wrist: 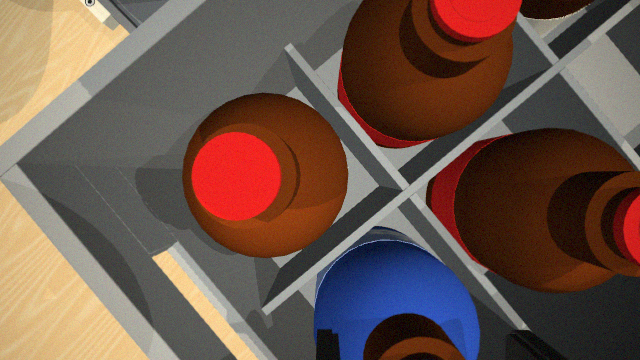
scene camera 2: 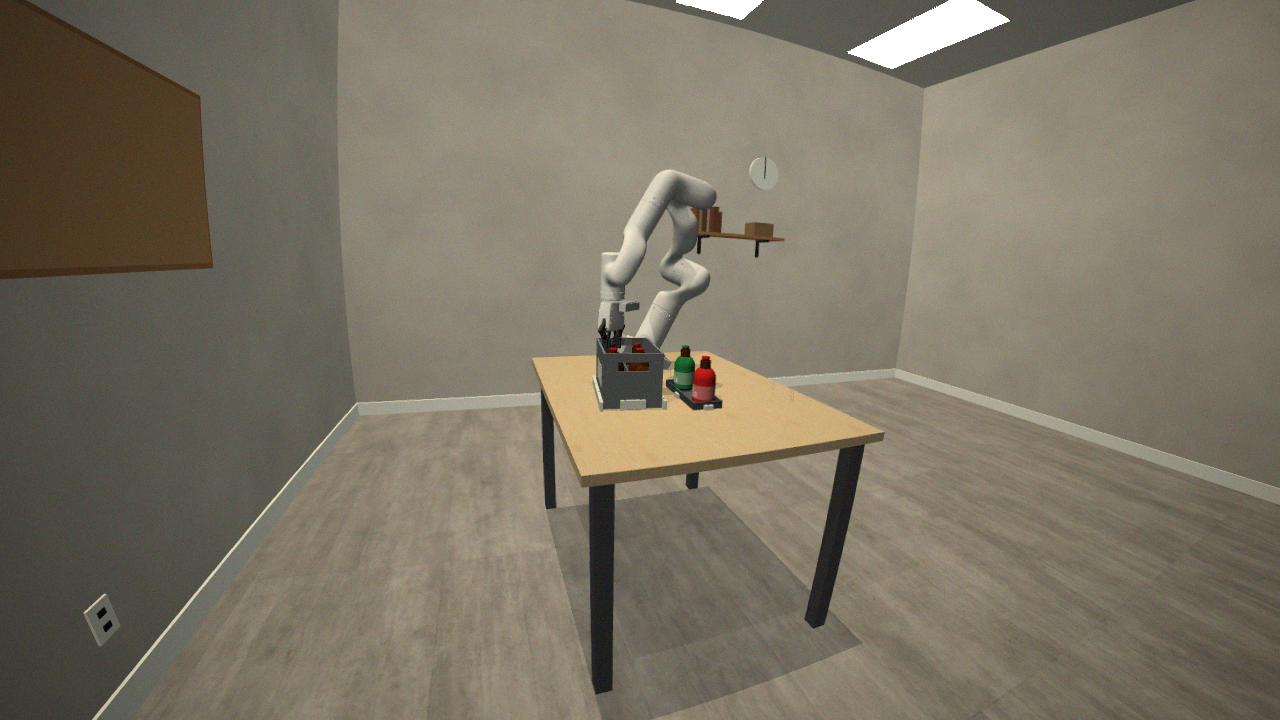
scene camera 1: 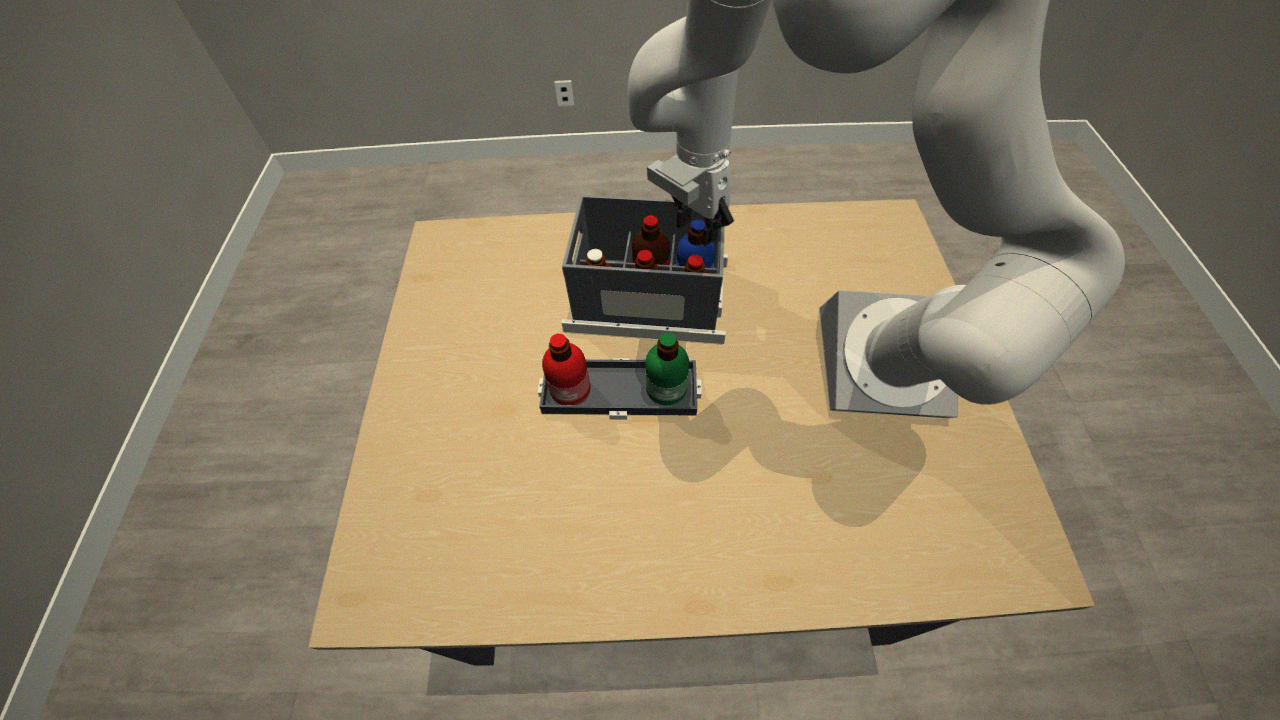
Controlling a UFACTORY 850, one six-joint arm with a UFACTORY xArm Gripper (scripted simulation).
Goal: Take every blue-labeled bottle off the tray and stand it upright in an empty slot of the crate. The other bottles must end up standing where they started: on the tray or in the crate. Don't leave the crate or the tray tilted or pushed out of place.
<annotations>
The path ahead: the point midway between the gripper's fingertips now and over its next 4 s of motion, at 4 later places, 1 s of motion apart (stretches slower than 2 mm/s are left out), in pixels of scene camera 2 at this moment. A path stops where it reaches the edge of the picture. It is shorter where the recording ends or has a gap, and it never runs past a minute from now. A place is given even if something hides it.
The gripper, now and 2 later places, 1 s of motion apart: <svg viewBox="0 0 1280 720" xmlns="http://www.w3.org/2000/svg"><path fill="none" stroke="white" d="M611 349L611 341L612 326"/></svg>
</annotations>
